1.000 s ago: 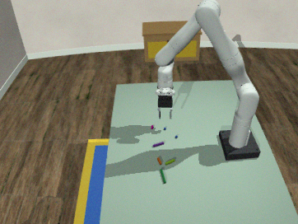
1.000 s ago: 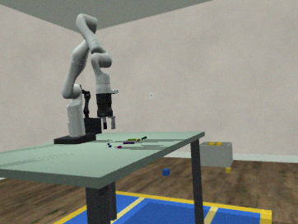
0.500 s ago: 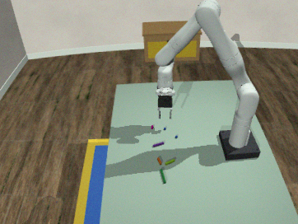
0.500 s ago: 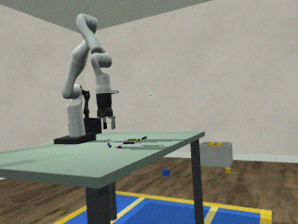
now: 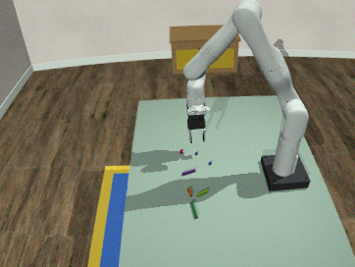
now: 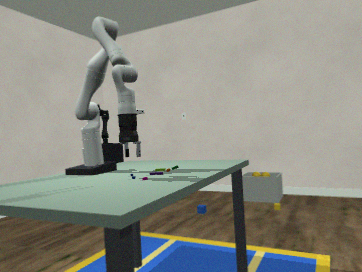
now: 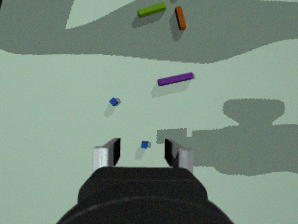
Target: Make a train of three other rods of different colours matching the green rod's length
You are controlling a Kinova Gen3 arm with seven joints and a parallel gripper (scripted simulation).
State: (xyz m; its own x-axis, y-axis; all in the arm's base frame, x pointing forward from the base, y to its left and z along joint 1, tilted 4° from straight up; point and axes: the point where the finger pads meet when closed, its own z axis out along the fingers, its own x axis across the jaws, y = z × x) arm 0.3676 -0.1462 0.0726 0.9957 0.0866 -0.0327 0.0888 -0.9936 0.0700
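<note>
Now: the magenta rod 10 cm below my hand, 7 cm ahead of it and 3 cm to the right of it. Also, from my hand: orange rod 22 cm to the left, 10 cm below, 4 cm ahead; lime rod 23 cm to the left, 10 cm below, 1 cm behind; purple rod 11 cm to the left, 10 cm below, 4 cm ahead.
</note>
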